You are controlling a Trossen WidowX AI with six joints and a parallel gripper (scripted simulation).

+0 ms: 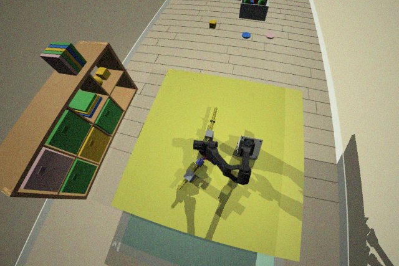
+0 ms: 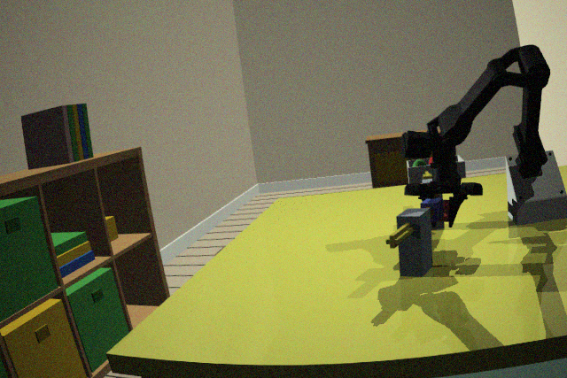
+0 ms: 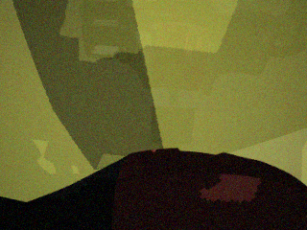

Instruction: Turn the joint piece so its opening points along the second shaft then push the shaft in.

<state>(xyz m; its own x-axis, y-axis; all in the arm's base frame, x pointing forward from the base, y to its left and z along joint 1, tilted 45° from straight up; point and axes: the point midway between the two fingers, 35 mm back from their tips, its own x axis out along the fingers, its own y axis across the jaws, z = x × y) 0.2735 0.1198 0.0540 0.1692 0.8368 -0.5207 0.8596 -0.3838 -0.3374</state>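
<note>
Now: gripper tip 40 mm below the red joint piece and 10 mm to the left of it.
</note>
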